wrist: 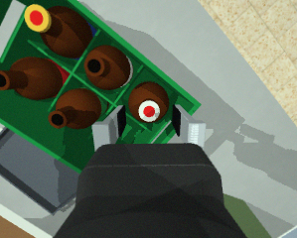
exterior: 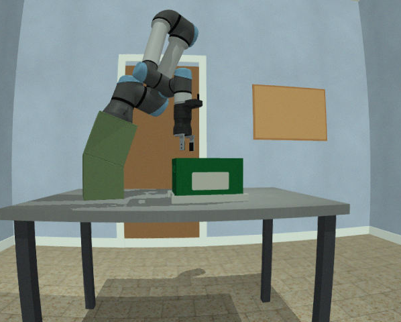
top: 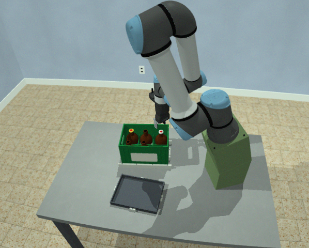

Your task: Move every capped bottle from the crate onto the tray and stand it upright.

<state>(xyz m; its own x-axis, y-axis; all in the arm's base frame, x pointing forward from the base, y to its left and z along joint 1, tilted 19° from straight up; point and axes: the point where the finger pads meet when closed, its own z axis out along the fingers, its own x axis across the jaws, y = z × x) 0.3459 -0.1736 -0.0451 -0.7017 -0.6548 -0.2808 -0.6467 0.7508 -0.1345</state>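
The green crate is 80 mm ahead of my hand, 50 mm to the left of it and 140 mm below it. Also, from my hand: dark grey tray: 90 mm ahead, 340 mm to the left, 210 mm below.
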